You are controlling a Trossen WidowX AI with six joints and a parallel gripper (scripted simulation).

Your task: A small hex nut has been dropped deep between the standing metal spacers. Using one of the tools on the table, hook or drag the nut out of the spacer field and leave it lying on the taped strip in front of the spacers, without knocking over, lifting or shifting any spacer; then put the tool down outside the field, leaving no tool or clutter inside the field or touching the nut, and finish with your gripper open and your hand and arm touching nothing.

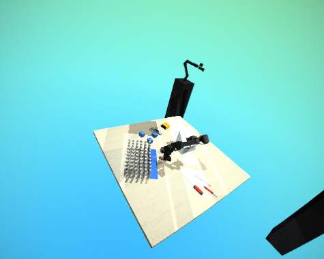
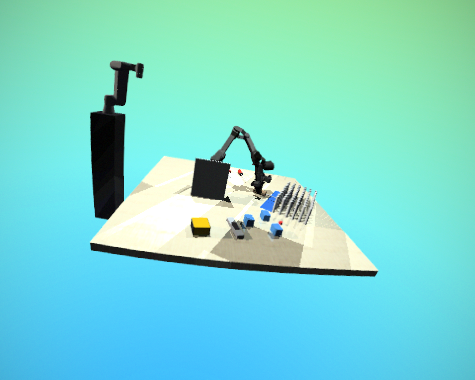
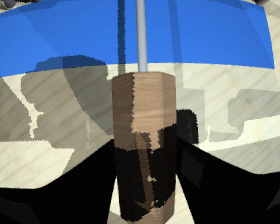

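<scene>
Right now my gripper tip is 11 cm short of the blue taped strip, 1 cm to the left of it and 3 cm above it. Also, from my gripper tip: grey forked tool: 23 cm behind, 38 cm to the left, 2 cm below; then grey bar: 20 cm behind, 45 cm to the right, 1 cm below; then wooden-handled tool: 9 cm ahead, 5 cm to the right.
</scene>
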